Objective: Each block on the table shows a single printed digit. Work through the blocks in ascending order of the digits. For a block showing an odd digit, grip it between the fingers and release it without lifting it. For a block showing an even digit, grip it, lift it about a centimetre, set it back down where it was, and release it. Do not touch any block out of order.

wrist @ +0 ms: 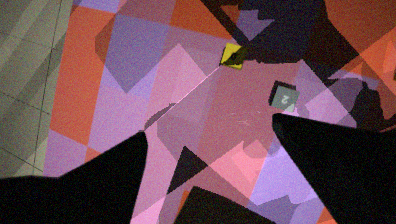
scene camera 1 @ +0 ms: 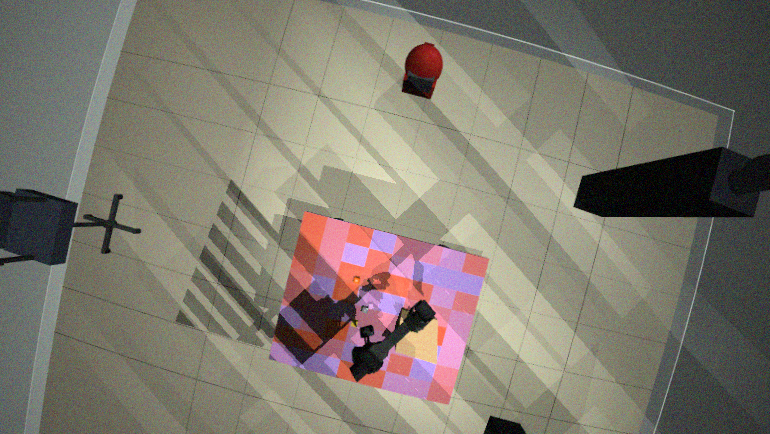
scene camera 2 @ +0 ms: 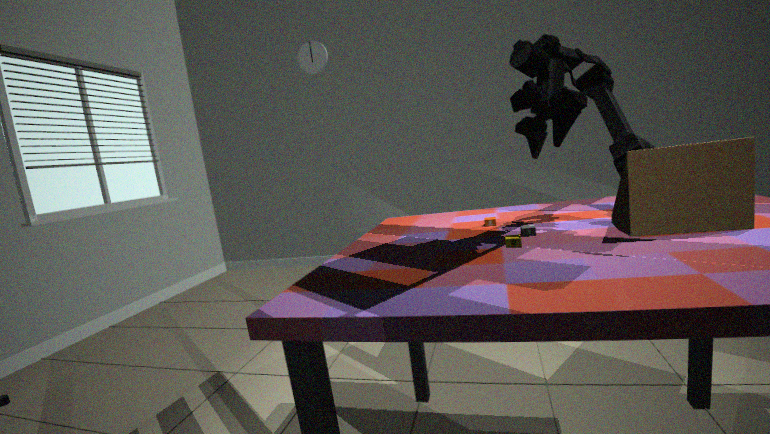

Note:
My gripper point(scene camera 2: 545, 152) is open, with nothing in its grasp.
My gripper is seen too in the wrist view point(wrist: 209, 129).

